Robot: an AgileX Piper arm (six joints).
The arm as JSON. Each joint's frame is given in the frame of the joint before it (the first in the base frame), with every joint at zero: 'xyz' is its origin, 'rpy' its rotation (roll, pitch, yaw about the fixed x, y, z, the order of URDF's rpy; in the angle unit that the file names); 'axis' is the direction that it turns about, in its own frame. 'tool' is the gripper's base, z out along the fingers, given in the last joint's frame.
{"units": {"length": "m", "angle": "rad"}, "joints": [
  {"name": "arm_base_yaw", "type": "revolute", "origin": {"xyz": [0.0, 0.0, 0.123], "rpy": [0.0, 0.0, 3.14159]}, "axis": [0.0, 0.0, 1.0]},
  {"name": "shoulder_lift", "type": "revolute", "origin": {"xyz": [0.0, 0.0, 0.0], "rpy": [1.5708, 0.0, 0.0]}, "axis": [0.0, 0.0, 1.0]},
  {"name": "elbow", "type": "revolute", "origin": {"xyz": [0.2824, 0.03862, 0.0], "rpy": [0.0, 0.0, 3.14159]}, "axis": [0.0, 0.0, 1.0]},
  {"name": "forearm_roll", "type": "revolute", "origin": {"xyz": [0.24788, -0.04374, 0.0], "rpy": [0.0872, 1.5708, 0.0]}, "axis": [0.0, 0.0, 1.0]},
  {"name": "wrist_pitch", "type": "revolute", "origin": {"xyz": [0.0, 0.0, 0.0], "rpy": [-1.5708, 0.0, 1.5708]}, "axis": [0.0, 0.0, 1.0]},
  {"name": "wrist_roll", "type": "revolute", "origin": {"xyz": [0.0, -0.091, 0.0], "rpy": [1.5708, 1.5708, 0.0]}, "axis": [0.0, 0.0, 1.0]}
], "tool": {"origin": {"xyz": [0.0, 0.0, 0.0], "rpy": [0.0, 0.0, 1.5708]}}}
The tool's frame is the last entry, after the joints.
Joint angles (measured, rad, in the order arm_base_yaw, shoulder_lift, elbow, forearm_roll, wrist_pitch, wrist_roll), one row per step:
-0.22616 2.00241 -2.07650 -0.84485 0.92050 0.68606
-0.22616 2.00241 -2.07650 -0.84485 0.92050 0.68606
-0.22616 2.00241 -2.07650 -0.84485 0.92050 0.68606
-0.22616 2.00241 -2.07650 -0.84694 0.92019 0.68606
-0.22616 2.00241 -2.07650 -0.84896 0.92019 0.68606
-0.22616 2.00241 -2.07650 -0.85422 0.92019 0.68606
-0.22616 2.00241 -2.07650 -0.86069 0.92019 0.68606
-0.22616 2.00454 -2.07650 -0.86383 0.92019 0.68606
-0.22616 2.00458 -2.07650 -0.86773 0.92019 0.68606
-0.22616 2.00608 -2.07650 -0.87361 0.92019 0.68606
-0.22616 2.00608 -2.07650 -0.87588 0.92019 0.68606
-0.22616 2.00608 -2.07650 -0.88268 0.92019 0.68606
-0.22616 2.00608 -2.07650 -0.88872 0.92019 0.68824
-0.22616 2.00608 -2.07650 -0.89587 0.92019 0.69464
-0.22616 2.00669 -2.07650 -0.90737 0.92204 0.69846
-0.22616 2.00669 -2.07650 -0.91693 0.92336 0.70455
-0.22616 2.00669 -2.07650 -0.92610 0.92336 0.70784
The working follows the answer.
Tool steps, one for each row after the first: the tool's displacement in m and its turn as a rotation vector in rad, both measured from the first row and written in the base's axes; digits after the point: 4 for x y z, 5 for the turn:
0.0000 0.0000 0.0000 0.00000 0.00000 0.00000
0.0000 0.0000 0.0000 0.00000 0.00000 0.00000
0.0000 -0.0001 0.0001 -0.00209 0.00027 -0.00011
-0.0001 -0.0002 0.0002 -0.00404 0.00072 -0.00043
-0.0002 -0.0004 0.0005 -0.00910 0.00188 -0.00127
-0.0003 -0.0007 0.0009 -0.01532 0.00332 -0.00231
0.0002 -0.0010 0.0001 -0.01786 0.00609 -0.00280
0.0001 -0.0011 0.0003 -0.02161 0.00699 -0.00342
0.0004 -0.0015 -0.0001 -0.02693 0.00975 -0.00433
0.0004 -0.0016 0.0000 -0.02911 0.01026 -0.00470
0.0002 -0.0019 0.0004 -0.03566 0.01176 -0.00577
0.0001 -0.0021 0.0007 -0.04032 0.01148 -0.00763
0.0000 -0.0024 0.0011 -0.04384 0.00829 -0.01139
-0.0002 -0.0030 0.0014 -0.05230 0.00965 -0.01613
-0.0005 -0.0034 0.0019 -0.05800 0.00794 -0.02109
-0.0006 -0.0038 0.0024 -0.06512 0.00744 -0.02382

Tool pose at each row, in the base's axes (x y z in m, rotation vector in rad; rounded; the steps above come from the unrounded poses):
0.4354 -0.1558 0.3867 0.69510 1.97612 -0.75772
0.4354 -0.1558 0.3867 0.69510 1.97612 -0.75772
0.4354 -0.1558 0.3867 0.69510 1.97612 -0.75772
0.4354 -0.1559 0.3868 0.69391 1.97529 -0.75989
0.4354 -0.1560 0.3869 0.69298 1.97464 -0.76212
0.4353 -0.1562 0.3872 0.69056 1.97295 -0.76794
0.4352 -0.1565 0.3876 0.68758 1.97086 -0.77509
0.4356 -0.1567 0.3868 0.68586 1.97196 -0.77912
0.4356 -0.1569 0.3870 0.68405 1.97072 -0.78343
0.4359 -0.1573 0.3866 0.68112 1.97028 -0.79031
0.4358 -0.1574 0.3867 0.68007 1.96953 -0.79281
0.4357 -0.1576 0.3871 0.67690 1.96727 -0.80030
0.4356 -0.1579 0.3874 0.67611 1.96420 -0.80563
0.4354 -0.1582 0.3878 0.67872 1.95870 -0.80959
0.4352 -0.1588 0.3881 0.67821 1.95448 -0.82097
0.4350 -0.1592 0.3886 0.68037 1.94887 -0.82839
0.4348 -0.1596 0.3891 0.67905 1.94407 -0.83638

